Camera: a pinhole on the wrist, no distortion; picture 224 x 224 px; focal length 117.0 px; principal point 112.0 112.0 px. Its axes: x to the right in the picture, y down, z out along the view. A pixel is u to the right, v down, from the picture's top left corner.
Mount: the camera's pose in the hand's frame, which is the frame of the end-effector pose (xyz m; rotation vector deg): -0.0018 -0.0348 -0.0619 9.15 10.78 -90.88
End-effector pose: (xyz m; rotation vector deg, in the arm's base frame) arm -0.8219 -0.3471 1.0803 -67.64 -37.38 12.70
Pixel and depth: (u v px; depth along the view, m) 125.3 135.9 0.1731
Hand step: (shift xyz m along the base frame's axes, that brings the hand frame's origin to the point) -0.0463 0.0618 0.1196
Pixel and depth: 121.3 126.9 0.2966
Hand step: -0.1174 0.1457 0.1759
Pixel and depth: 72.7 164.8 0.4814
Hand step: -0.0711 0.4595 0.1669
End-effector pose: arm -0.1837 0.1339 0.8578 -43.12 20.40 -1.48
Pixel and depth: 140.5 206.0 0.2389
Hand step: 0.2464 -0.0344 0.1444
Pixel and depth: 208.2 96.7 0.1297
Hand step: 0.0127 -0.0917 0.1463
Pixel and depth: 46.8 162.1 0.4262
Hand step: 0.3019 0.3113 0.1443
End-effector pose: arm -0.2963 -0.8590 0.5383 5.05 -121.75 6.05
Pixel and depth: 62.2 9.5 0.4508
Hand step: -0.1642 0.0219 -0.5547
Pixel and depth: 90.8 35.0 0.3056
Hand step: -0.1045 -0.0672 -0.2982
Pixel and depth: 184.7 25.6 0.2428
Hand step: -0.0030 -0.2424 -0.2209
